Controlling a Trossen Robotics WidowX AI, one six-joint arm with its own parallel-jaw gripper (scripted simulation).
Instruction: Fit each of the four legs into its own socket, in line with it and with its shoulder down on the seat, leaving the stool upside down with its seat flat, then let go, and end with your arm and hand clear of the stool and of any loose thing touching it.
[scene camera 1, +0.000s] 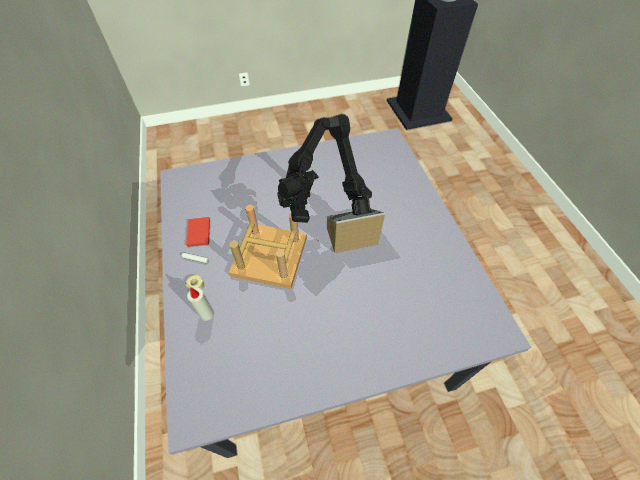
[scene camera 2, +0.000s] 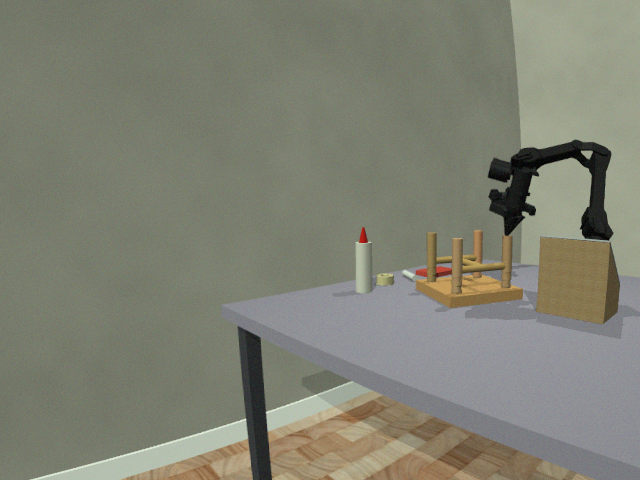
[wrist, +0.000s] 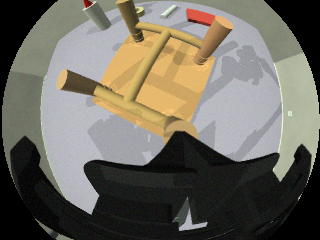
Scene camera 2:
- my gripper: 506, 235
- glue bottle: 363, 251
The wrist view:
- my gripper: 179, 135
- stool leg: 220, 28
